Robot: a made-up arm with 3 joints. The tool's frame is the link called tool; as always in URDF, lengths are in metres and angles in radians.
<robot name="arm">
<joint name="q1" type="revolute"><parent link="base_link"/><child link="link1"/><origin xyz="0.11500 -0.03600 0.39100" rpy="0.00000 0.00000 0.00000"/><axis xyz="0.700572 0.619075 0.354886"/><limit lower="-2.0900" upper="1.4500" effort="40" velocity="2.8"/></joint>
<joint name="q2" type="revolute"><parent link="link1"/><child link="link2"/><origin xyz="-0.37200 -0.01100 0.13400" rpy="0.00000 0.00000 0.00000"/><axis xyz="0.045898 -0.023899 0.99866"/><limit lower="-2.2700" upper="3.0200" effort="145" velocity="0.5"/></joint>
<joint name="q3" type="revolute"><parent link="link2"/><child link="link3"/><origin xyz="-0.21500 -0.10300 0.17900" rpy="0.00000 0.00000 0.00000"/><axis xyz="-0.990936 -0.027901 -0.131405"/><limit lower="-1.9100" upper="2.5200" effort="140" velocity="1.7"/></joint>
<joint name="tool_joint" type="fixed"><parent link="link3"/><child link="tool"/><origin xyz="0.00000 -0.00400 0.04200" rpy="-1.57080 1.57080 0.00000"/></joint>
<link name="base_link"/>
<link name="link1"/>
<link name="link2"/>
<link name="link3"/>
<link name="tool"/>
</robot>
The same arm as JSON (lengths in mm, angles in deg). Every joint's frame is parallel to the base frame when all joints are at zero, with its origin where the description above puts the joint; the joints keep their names.
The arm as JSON. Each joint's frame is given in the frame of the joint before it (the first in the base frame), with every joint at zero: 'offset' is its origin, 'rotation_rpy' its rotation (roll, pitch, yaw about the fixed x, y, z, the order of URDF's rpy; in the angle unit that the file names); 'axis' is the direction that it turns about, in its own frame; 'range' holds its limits. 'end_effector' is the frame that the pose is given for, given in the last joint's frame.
{
  "length_unit": "mm",
  "angle_unit": "deg",
  "chain": [
    {
      "id": "q1",
      "offset": [
        115.0,
        -36.0,
        391.0
      ],
      "rotation_rpy": [
        0.0,
        0.0,
        0.0
      ],
      "axis": [
        0.700572,
        0.619075,
        0.354886
      ],
      "range": [
        -119.75,
        83.08
      ]
    },
    {
      "id": "q2",
      "offset": [
        -372.0,
        -11.0,
        134.0
      ],
      "rotation_rpy": [
        0.0,
        0.0,
        0.0
      ],
      "axis": [
        0.045898,
        -0.023899,
        0.99866
      ],
      "range": [
        -130.06,
        173.03
      ]
    },
    {
      "id": "q3",
      "offset": [
        -215.0,
        -103.0,
        179.0
      ],
      "rotation_rpy": [
        0.0,
        0.0,
        0.0
      ],
      "axis": [
        -0.990936,
        -0.027901,
        -0.131405
      ],
      "range": [
        -109.43,
        144.39
      ]
    }
  ],
  "end_effector": {
    "offset": [
      0.0,
      -4.0,
      42.0
    ],
    "rotation_rpy": [
      -90.0,
      90.0,
      0.0
    ]
  }
}

